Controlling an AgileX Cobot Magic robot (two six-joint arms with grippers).
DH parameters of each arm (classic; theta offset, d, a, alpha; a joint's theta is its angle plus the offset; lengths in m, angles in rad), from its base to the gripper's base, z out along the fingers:
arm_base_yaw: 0 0.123 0 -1.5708
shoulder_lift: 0.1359 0 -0.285 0
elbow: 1.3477 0 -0.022 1.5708
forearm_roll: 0 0.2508 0 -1.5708
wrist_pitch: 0 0 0.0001 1.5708
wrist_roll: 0 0.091 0 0
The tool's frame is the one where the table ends.
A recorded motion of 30 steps. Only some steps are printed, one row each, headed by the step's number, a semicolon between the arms.
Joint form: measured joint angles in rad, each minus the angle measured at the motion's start. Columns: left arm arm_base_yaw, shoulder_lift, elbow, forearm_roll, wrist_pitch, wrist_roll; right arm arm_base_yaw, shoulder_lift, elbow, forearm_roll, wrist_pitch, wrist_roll.
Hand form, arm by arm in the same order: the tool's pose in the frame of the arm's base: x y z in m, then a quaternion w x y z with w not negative. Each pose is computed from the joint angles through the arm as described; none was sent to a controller.
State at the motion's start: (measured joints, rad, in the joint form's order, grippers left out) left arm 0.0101 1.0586 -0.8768 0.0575 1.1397 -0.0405; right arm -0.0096 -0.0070 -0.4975 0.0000 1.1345 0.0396
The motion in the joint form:
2: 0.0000 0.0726 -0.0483 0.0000 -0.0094 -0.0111; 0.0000 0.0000 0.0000 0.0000 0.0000 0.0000
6: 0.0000 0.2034 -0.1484 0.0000 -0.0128 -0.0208; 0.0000 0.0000 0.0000 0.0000 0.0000 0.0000
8: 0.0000 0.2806 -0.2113 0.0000 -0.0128 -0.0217; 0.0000 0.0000 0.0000 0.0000 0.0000 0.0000
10: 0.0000 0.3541 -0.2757 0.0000 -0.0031 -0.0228; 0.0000 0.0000 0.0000 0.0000 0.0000 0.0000
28: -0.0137 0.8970 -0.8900 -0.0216 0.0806 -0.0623; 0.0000 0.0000 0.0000 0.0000 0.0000 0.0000
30: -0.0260 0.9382 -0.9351 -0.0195 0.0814 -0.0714; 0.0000 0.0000 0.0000 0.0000 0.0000 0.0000
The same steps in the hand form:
2: 0.1950 0.0067 0.3008 0.16058 -0.02250 0.98647 0.02430; -0.0089 0.0001 0.2707 0.49161 0.02142 0.87052 0.00737
6: 0.2285 0.0070 0.3011 0.14721 -0.02689 0.98845 0.02373; -0.0089 0.0001 0.2707 0.49161 0.02142 0.87052 0.00737
8: 0.2488 0.0072 0.3001 0.14015 -0.02718 0.98947 0.02378; -0.0089 0.0001 0.2707 0.49161 0.02142 0.87052 0.00737
10: 0.2679 0.0075 0.2986 0.13086 -0.02778 0.99072 0.02396; -0.0089 0.0001 0.2707 0.49161 0.02142 0.87052 0.00737
28: 0.4159 0.0016 0.2785 0.12486 -0.04517 0.99109 0.01086; -0.0089 0.0001 0.2707 0.49161 0.02142 0.87052 0.00737
30: 0.4262 -0.0035 0.2735 0.12657 -0.04338 0.99095 0.01046; -0.0089 0.0001 0.2707 0.49161 0.02142 0.87052 0.00737

